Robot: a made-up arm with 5 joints. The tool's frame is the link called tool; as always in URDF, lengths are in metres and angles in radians.
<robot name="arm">
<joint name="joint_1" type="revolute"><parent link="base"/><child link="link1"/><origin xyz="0.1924 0.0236 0.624"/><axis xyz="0 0 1"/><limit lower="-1.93" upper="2.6" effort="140" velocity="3.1"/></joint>
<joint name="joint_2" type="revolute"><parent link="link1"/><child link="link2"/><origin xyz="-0.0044 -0.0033 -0.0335"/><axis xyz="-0.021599 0.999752 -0.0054"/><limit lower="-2.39" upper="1.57" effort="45" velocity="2.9"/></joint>
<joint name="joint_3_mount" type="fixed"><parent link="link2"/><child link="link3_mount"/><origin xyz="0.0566 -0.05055 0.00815"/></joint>
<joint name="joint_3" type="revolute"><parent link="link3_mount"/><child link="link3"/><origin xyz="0.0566 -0.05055 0.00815"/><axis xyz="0.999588 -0.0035 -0.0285"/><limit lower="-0.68" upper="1.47" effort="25" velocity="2.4"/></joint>
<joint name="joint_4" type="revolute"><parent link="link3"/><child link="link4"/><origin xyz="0.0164 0.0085 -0.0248"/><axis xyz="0.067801 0.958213 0.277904"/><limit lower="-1.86" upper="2.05" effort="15" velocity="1.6"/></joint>
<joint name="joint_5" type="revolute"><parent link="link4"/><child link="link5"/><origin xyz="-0.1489 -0.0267 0.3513"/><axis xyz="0 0 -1"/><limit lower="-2.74" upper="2.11" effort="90" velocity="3"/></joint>
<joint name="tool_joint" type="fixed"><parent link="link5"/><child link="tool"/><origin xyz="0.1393 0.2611 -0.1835" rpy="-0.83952 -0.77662 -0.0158"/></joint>
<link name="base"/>
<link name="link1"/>
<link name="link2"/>
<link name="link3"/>
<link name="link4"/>
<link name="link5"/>
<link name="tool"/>
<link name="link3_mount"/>
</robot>
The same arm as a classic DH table. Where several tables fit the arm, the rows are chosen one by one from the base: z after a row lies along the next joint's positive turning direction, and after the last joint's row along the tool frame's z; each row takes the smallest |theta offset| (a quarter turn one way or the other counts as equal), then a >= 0, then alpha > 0; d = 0 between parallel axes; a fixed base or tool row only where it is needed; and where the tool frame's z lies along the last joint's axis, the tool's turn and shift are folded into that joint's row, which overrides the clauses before.
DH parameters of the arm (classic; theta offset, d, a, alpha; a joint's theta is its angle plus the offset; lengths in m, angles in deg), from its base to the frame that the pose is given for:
base (fixed): 6.99 0.0000 0.1938 0.00
joint_1: -5.76 0.5905 -0.0045 -90.31
joint_2: -88.36 -0.1041 0.0189 -91.43
joint_3: 16.62 0.1275 -0.0257 86.76
joint_4: 87.36 -0.0373 -0.1466 -106.14
joint_5: -35.31 -0.0968 0.2546 118.45
tool (fixed): -52.86 0.1716 0.0000 0.00
Joint limits (deg, base to tool): -110.58..148.97 -136.94..89.95 -38.96..84.22 -106.57..117.46 -156.99..120.89

